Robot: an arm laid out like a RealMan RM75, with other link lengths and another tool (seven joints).
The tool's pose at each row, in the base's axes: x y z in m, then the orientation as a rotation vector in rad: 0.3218, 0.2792, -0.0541, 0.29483, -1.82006, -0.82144; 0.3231, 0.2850, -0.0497, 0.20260, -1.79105, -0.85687; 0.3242, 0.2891, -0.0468, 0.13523, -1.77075, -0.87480; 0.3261, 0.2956, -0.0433, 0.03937, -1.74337, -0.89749; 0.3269, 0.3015, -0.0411, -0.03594, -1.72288, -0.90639; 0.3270, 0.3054, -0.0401, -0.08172, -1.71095, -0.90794; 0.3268, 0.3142, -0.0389, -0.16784, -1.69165, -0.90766; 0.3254, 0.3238, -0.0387, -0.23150, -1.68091, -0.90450; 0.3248, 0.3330, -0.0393, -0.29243, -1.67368, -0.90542; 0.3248, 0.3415, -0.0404, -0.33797, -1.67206, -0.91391; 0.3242, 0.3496, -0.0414, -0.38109, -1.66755, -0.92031; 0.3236, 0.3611, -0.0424, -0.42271, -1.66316, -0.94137
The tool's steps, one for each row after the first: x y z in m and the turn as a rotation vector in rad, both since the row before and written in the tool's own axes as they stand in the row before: -0.0005, 0.0074, 0.0003, -0.07440, -0.00614, 0.04548; -0.0004, 0.0051, 0.0004, -0.04934, -0.00469, 0.03699; -0.0012, 0.0074, 0.0011, -0.06821, -0.00954, 0.05323; -0.0012, 0.0058, 0.0023, -0.04796, -0.00814, 0.04616; -0.0008, 0.0033, 0.0021, -0.02669, -0.00537, 0.02995; -0.0023, 0.0067, 0.0054, -0.04747, -0.01376, 0.05693; -0.0026, 0.0060, 0.0072, -0.03239, -0.01403, 0.04238; -0.0031, 0.0057, 0.0066, -0.03283, -0.01752, 0.03682; -0.0032, 0.0053, 0.0059, -0.02862, -0.01775, 0.02127; -0.0026, 0.0045, 0.0063, -0.02680, -0.01449, 0.02180; -0.0032, 0.0066, 0.0089, -0.03555, -0.01548, 0.01186
